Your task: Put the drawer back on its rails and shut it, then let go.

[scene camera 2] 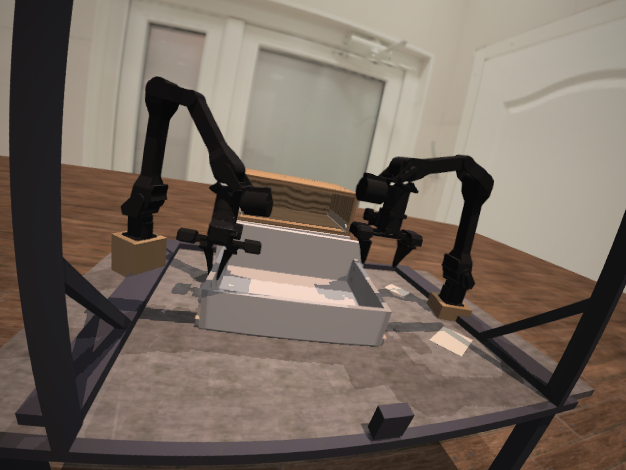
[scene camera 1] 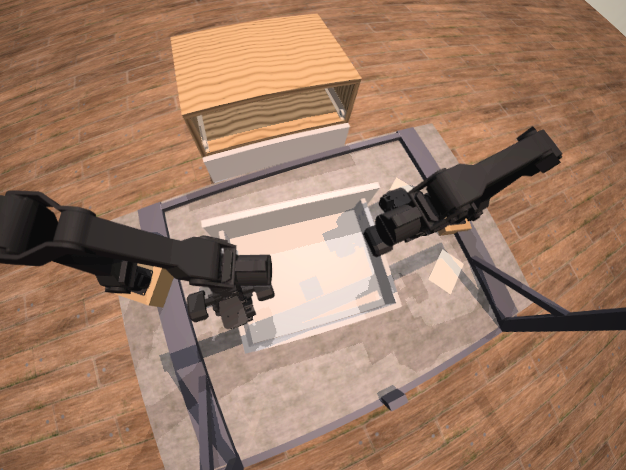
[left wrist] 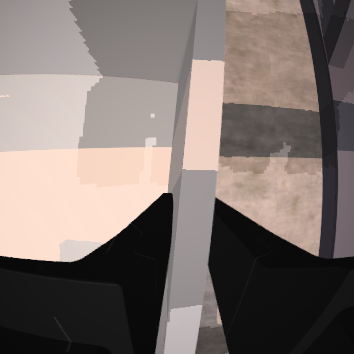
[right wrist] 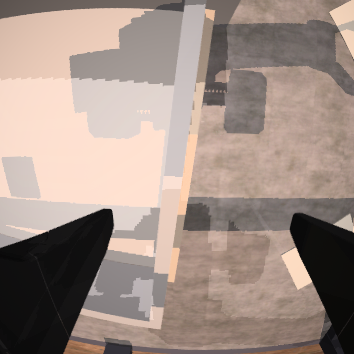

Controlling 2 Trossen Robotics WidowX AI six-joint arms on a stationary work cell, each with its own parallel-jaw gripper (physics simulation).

Scene:
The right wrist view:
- right gripper
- white drawer: on the table

